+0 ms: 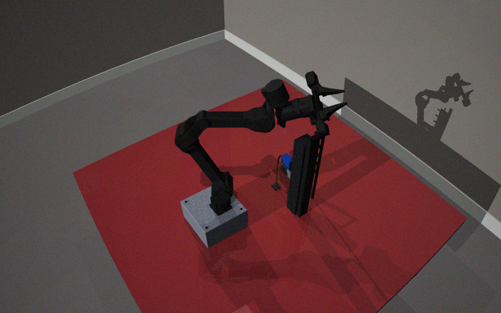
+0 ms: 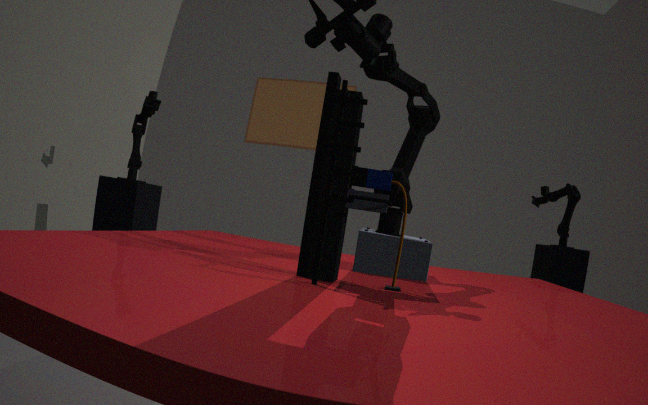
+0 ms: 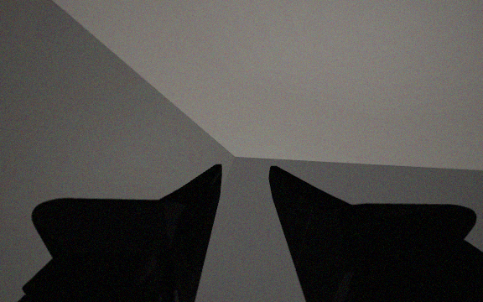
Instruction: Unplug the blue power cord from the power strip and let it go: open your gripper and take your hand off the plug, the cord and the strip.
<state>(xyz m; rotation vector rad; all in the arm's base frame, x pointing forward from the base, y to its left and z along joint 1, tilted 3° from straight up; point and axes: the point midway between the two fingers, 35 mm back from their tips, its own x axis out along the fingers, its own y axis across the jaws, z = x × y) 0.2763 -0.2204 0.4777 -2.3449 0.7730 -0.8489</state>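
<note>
The blue plug lies 38 cm below my gripper tip, 17 cm to the left of it and 3 cm behind it. Round my gripper tip: black power strip 41 cm below, 9 cm to the left, 3 cm behind.
</note>
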